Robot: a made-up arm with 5 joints.
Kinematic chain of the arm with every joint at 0, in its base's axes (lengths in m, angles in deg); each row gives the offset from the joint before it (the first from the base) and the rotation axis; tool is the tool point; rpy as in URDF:
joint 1: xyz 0 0 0.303 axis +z
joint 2: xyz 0 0 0 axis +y
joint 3: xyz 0.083 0 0.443 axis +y
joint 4: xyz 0.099 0 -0.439 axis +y
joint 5: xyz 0.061 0 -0.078 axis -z
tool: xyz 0 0 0 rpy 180 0 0
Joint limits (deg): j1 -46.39..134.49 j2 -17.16..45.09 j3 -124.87..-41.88 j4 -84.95..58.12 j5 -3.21..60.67
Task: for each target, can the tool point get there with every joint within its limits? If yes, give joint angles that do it. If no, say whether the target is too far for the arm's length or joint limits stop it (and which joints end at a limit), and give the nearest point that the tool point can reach.
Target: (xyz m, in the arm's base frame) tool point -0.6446 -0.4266 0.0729
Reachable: no: joint limits stop it (at a limit: joint 1, joint 2, joint 3, joint 4) | nearest point -0.2855 0.2906 0.0222 | short by 0.804 m
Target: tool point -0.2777 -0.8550 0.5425
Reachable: no: joint limits stop it (at a limit: joint 1, joint 2, joint 4) | nearest point 0.3035 -0.3186 0.5370 | short by 0.791 m
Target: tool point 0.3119 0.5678 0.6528
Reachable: yes | joints 61.22 8.01 -67.13 -32.38 34.38
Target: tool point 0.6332 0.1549 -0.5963
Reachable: no: too far | nearest point 0.4873 0.1192 0.0234 | short by 0.638 m
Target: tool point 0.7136 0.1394 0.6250
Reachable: yes | joints 11.05 13.75 -83.04 32.52 50.53
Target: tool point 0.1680 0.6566 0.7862
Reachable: yes | joints 75.65 7.82 -85.77 -4.64 50.01
